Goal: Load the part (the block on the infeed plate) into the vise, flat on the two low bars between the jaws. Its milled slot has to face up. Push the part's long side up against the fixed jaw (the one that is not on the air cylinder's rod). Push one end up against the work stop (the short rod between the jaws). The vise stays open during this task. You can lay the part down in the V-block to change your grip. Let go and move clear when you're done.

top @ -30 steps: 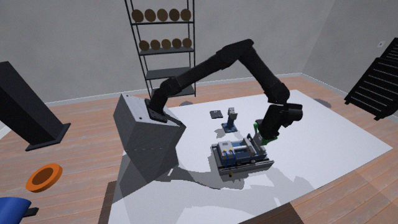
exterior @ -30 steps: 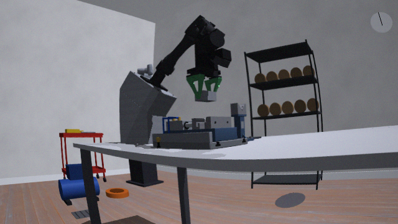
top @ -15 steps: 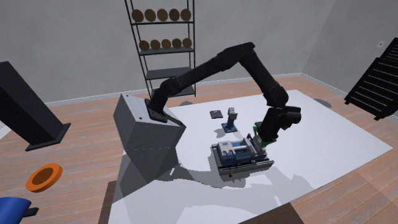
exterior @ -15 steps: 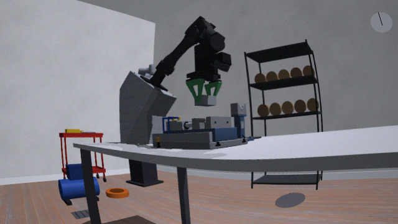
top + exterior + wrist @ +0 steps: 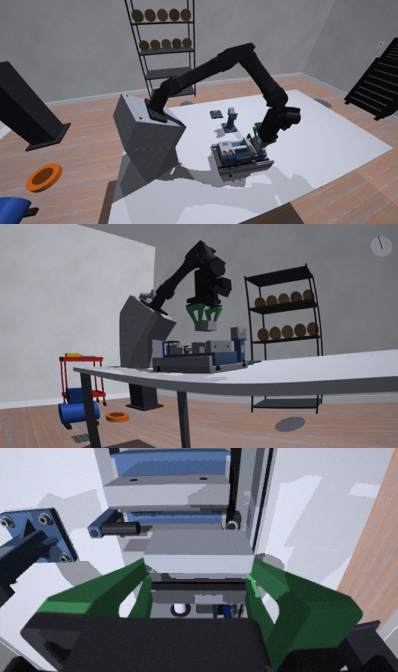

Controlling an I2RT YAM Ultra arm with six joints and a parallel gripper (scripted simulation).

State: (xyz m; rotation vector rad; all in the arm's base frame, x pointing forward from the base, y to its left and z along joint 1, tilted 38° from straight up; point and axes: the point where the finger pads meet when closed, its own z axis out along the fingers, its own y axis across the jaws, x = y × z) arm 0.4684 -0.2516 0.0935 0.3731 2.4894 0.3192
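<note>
Now: hand 10 mm below the part. Round my hand: work stop: 20 mm ahead, 70 mm to the left, 60 mm below; then fixed jaw: 40 mm ahead, 20 mm to the left, 70 mm below; then moving jaw: 20 mm behind, 30 mm to the left, 70 mm below.
</note>
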